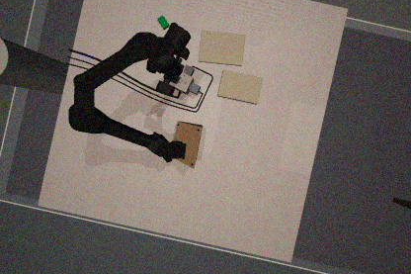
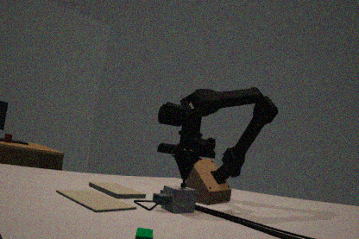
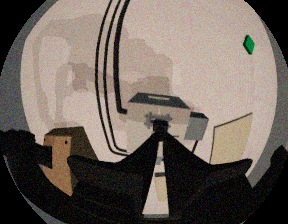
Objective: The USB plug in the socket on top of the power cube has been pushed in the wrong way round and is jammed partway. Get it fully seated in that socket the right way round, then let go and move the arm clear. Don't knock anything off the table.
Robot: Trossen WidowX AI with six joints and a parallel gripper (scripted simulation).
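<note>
My gripper tip is now 2 cm above the dark USB plug. The rest, counted from my gripper tip: green block (28 cm ahead, 12 cm to the left, 10 cm below).
</note>
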